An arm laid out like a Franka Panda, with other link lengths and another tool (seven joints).
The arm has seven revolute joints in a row. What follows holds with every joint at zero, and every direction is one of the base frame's.
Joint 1 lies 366.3 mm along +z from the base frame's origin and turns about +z.
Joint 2 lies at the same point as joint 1 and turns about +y.
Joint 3 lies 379.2 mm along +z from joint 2 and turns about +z.
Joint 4 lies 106.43 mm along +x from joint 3 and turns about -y.
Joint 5 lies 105.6 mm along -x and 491.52 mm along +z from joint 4 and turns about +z.
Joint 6 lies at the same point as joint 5 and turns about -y.
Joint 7 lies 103.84 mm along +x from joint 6 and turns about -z.
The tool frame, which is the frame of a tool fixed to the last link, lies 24 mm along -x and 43 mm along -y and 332.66 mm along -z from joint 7; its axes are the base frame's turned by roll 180, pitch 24.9 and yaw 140.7 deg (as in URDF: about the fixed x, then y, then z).
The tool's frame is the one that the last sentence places.
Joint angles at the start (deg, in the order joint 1, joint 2, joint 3, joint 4, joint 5, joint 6, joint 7):
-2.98, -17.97, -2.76, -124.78, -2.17, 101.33, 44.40
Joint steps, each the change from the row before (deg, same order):
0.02, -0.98, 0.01, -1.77, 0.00, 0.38, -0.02
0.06, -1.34, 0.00, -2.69, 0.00, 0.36, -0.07
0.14, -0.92, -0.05, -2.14, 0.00, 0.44, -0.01
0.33, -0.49, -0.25, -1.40, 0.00, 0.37, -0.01
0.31, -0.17, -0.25, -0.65, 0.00, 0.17, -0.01
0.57, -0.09, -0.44, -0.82, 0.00, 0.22, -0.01
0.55, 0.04, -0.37, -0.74, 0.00, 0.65, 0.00
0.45, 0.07, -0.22, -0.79, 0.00, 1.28, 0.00
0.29, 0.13, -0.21, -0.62, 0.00, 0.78, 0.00
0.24, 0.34, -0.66, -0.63, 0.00, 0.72, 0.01
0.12, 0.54, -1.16, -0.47, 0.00, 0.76, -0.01
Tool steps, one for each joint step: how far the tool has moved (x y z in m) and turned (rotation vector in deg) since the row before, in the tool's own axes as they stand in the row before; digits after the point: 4 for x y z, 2 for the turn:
0.0051, -0.0088, 0.0068, 0.32, 0.09, -0.26
0.0087, -0.0146, 0.0118, 0.80, 0.17, -0.60
0.0078, -0.0105, 0.0104, 0.62, 0.14, -0.48
0.0058, -0.0063, 0.0076, 0.41, 0.17, -0.37
0.0032, -0.0028, 0.0039, 0.22, 0.13, -0.24
0.0049, -0.0034, 0.0056, 0.35, 0.21, -0.41
0.0048, -0.0003, 0.0055, 0.00, 0.12, -0.28
0.0048, 0.0030, 0.0055, -0.50, 0.00, -0.08
0.0036, 0.0008, 0.0054, -0.08, 0.06, -0.10
0.0014, -0.0003, 0.0087, 0.35, 0.31, 0.19
-0.0027, 0.0001, 0.0108, 0.56, 0.56, 0.69

